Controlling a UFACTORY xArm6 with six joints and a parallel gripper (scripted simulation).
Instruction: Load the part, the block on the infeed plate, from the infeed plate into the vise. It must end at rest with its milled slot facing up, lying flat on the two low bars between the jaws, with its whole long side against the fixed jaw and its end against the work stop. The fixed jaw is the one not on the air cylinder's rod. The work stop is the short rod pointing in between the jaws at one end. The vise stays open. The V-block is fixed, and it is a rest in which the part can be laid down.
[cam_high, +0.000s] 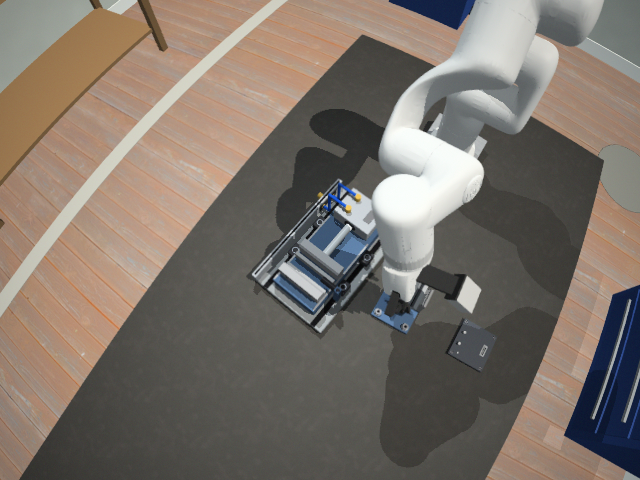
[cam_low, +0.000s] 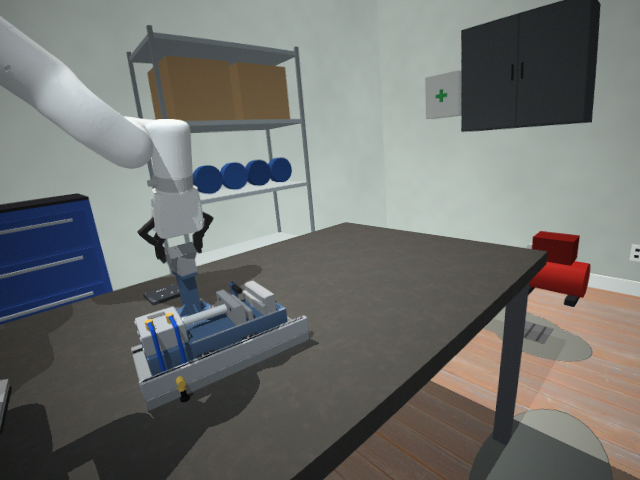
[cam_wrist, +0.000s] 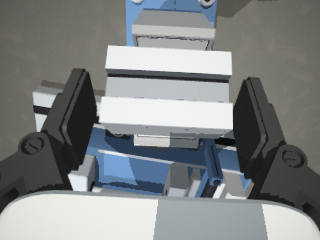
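My gripper is now 1 cm to the right of the part and 1 cm above it. The rest, counted from my hand: white cylinder rod (17 cm to the right, 9 cm below, 5 cm behind); then moving jaw (18 cm to the right, 9 cm below); then work stop (15 cm to the right, 8 cm below, 4 cm ahead).
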